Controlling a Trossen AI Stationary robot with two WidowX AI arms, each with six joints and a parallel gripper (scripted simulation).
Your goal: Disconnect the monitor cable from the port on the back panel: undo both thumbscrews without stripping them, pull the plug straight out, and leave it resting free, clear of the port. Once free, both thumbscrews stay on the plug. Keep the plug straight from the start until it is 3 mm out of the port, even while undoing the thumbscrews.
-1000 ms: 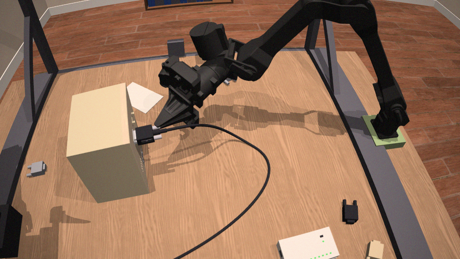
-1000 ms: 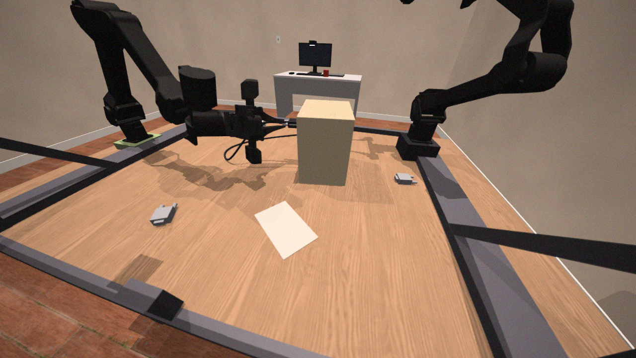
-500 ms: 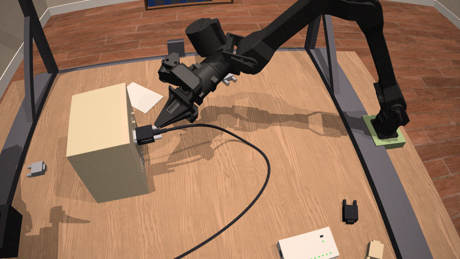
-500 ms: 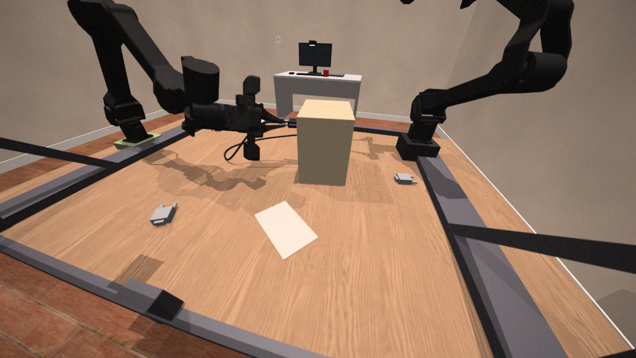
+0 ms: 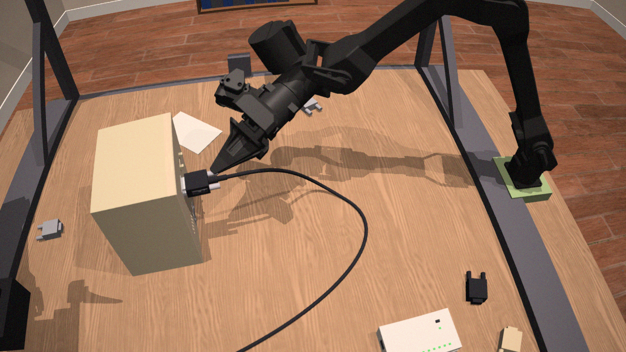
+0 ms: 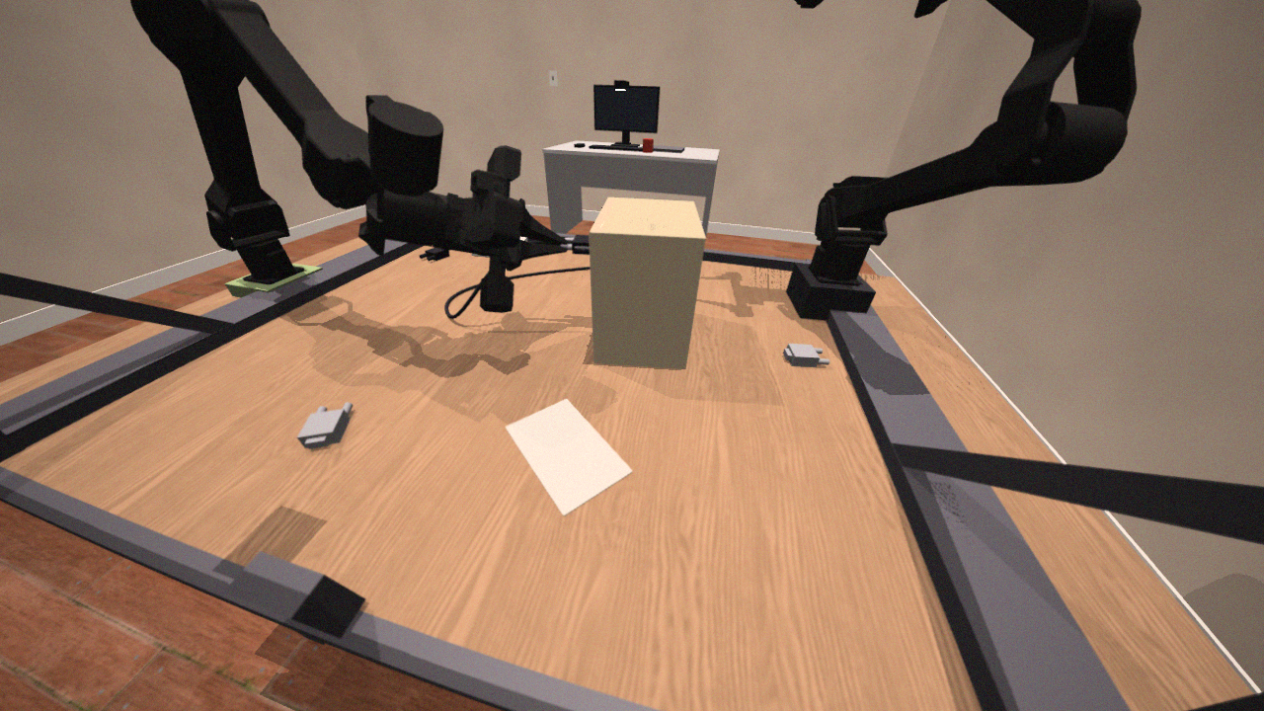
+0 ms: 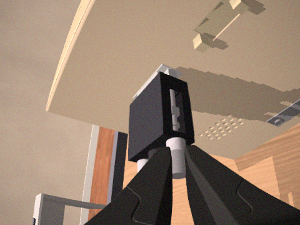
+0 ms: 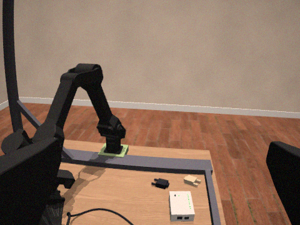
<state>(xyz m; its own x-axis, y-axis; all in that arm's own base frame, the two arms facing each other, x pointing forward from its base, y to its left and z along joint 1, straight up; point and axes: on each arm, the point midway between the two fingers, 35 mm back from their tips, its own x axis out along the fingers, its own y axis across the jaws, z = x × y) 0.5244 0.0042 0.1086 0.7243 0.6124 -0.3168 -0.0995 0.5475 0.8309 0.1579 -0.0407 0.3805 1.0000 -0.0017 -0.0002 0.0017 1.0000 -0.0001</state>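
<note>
The black monitor plug lies 30 mm ahead of my left hand, 50 mm to the right of it and 10 mm below it. The rest, counted from my left hand: white device 310 mm ahead, 170 mm to the left, 120 mm below; then white sheet 220 mm behind, 60 mm to the right, 130 mm below; then beige box 140 mm to the right, 50 mm below.
</note>
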